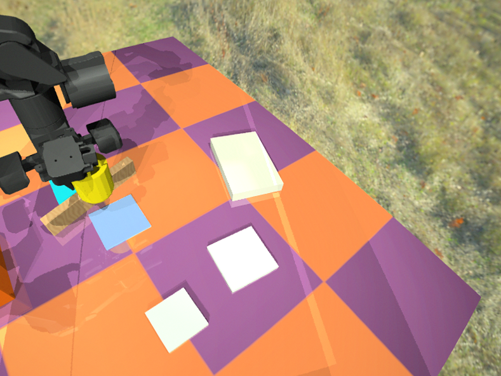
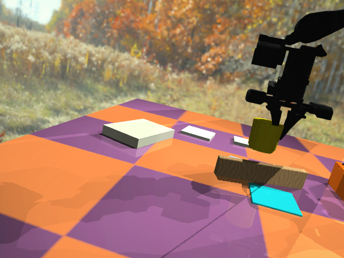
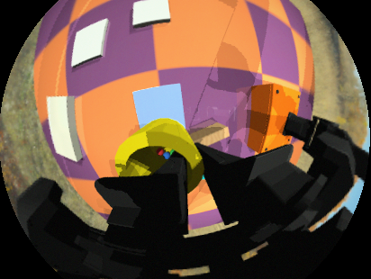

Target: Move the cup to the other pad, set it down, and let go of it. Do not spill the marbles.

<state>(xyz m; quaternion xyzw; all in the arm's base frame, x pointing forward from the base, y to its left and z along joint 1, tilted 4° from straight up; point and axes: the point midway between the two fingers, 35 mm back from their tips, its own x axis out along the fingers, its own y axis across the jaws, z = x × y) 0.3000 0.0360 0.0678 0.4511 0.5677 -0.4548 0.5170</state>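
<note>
The cyan pad is 12 cm to the left of my gripper tip, 11 cm below it and 2 cm behind it. From my gripper tip the other things lie so: red marble: 4 cm ahead, 2 cm to the left, 2 cm below; then yellow cup: 2 cm ahead; then wooden bar: 9 cm below, 4 cm to the left, 1 cm ahead.
</note>
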